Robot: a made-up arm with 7 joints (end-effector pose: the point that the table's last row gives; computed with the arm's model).
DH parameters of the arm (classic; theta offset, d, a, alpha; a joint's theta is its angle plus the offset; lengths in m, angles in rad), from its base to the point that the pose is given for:
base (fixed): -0.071 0 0 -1.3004
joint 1: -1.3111 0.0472 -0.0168 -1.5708
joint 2: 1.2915 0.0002 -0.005 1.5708
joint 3: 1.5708 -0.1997 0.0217 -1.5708
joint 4: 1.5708 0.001 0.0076 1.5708
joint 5: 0 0.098 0.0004 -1.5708
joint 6: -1.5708 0 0.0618 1.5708
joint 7: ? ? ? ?
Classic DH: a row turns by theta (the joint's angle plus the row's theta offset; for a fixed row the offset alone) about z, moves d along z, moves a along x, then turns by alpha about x.
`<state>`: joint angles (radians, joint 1 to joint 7).
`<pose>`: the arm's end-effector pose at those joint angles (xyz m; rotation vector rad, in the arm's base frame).
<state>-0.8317 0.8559 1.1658 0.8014 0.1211 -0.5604 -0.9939</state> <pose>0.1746 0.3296 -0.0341 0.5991 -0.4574 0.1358</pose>
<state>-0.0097 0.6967 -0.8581 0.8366 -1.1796 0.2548 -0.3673</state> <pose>-0.0092 0.1880 -0.3196 -0.3677 1.5594 -0.1250</pose>
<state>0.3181 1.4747 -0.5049 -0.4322 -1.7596 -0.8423 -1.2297</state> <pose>0.0923 0.2149 -0.1165 -0.5870 -0.1303 -1.1732</pose>
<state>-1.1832 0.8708 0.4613 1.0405 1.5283 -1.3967 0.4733</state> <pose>0.2861 0.1960 -0.0344 1.4906 -0.9693 -0.2553</pose>
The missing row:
joint 7: 0 0.0003 0 0
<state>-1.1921 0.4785 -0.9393 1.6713 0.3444 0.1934 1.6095</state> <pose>0.3012 0.1682 -0.1742 1.9310 -0.5731 1.0759</pose>
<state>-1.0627 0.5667 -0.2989 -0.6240 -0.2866 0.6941 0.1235</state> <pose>0.2386 0.0232 0.0000 0.4414 -0.6093 -0.4305</pose>
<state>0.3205 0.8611 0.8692 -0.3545 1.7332 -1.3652 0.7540</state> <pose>0.0551 0.2382 -0.1179 2.1212 -0.8282 -0.9569</pose>
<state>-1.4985 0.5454 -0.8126 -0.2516 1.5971 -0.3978 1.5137</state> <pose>0.2339 -0.0629 0.0153 0.1831 -3.0278 0.0675</pose>
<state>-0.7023 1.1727 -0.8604 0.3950 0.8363 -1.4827 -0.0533</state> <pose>0.1627 0.1699 -0.1548 1.2720 -0.5728 -2.0095</pose>
